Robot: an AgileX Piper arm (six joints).
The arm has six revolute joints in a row. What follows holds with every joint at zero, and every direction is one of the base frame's. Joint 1 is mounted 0.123 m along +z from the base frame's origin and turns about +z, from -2.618 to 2.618 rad. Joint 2 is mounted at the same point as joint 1 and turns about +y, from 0 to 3.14 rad. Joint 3 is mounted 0.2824 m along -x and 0.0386 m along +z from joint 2 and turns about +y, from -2.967 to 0 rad. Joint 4 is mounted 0.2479 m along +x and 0.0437 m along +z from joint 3 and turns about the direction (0.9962, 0, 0.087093), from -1.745 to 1.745 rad. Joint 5 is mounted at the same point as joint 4 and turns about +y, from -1.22 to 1.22 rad. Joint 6 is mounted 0.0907 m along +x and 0.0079 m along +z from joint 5 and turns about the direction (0.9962, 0, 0.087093), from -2.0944 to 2.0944 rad. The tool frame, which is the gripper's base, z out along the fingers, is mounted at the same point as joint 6; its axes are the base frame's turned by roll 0, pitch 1.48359 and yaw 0 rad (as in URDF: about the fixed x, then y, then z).
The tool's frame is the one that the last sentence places.
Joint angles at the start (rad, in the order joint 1, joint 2, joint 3, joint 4, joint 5, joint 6):
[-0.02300, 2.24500, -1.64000, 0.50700, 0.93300, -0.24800]
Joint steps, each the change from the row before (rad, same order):
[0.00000, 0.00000, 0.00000, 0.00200, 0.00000, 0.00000]
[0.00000, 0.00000, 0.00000, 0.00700, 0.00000, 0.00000]
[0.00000, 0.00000, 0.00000, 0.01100, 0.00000, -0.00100]
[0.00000, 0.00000, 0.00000, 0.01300, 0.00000, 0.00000]
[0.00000, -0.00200, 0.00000, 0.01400, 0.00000, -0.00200]
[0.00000, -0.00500, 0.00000, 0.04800, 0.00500, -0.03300]
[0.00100, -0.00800, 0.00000, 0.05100, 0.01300, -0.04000]
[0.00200, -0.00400, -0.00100, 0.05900, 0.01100, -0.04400]
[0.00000, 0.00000, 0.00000, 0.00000, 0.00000, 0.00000]
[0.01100, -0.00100, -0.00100, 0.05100, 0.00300, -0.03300]
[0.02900, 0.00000, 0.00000, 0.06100, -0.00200, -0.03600]
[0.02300, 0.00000, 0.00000, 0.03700, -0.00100, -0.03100]
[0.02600, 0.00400, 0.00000, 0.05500, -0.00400, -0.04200]
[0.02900, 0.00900, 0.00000, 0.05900, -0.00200, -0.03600]
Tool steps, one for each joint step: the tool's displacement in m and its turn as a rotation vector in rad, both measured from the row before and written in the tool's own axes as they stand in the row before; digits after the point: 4 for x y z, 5 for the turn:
[0.0000, 0.0001, 0.0000, -0.00156, -0.00039, 0.00119]
[-0.0001, 0.0005, 0.0000, -0.00545, -0.00138, 0.00417]
[-0.0002, 0.0008, 0.0000, -0.00857, -0.00217, 0.00555]
[-0.0002, 0.0009, 0.0000, -0.01012, -0.00257, 0.00774]
[-0.0004, 0.0014, -0.0008, -0.01108, -0.00459, 0.00550]
[-0.0008, 0.0045, -0.0021, -0.03904, -0.00986, -0.00671]
[-0.0003, 0.0060, -0.0031, -0.04418, -0.00649, -0.01476]
[-0.0008, 0.0063, -0.0014, -0.04985, -0.00923, -0.01423]
[0.0000, 0.0000, 0.0000, 0.00000, 0.00000, 0.00000]
[-0.0005, 0.0082, 0.0019, -0.04234, -0.00848, -0.01387]
[0.0008, 0.0150, 0.0070, -0.05133, -0.00514, -0.02377]
[0.0011, 0.0109, 0.0059, -0.03232, -0.00003, -0.02716]
[0.0008, 0.0117, 0.0083, -0.04415, -0.00508, -0.02683]
[0.0017, 0.0112, 0.0110, -0.04755, -0.00011, -0.01627]

